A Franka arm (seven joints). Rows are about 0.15 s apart.
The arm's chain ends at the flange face. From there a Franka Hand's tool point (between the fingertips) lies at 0.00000 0.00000 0.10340 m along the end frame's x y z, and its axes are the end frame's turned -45 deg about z.
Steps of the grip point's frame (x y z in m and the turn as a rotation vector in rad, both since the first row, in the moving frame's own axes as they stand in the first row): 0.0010, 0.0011, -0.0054, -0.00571, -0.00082, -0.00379; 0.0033, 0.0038, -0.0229, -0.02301, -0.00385, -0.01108; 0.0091, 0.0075, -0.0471, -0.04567, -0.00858, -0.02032; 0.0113, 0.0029, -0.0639, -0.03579, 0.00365, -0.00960; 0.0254, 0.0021, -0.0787, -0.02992, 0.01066, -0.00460; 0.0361, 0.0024, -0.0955, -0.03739, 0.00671, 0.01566; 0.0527, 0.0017, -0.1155, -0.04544, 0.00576, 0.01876; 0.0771, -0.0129, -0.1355, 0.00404, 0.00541, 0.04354
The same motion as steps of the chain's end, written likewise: 0.0011, -0.0004, -0.0054, -0.00462, 0.00346, -0.00379; 0.0036, -0.0016, -0.0229, -0.01899, 0.01355, -0.01108; 0.0090, -0.0051, -0.0470, -0.03836, 0.02623, -0.02032; 0.0071, -0.0083, -0.0638, -0.02273, 0.02789, -0.00960; 0.0165, -0.0179, -0.0786, -0.01362, 0.02869, -0.00460; 0.0240, -0.0261, -0.0954, -0.02169, 0.03118, 0.01566; 0.0348, -0.0390, -0.1154, -0.02806, 0.03620, 0.01876; 0.0453, -0.0630, -0.1355, 0.00668, 0.00097, 0.04354
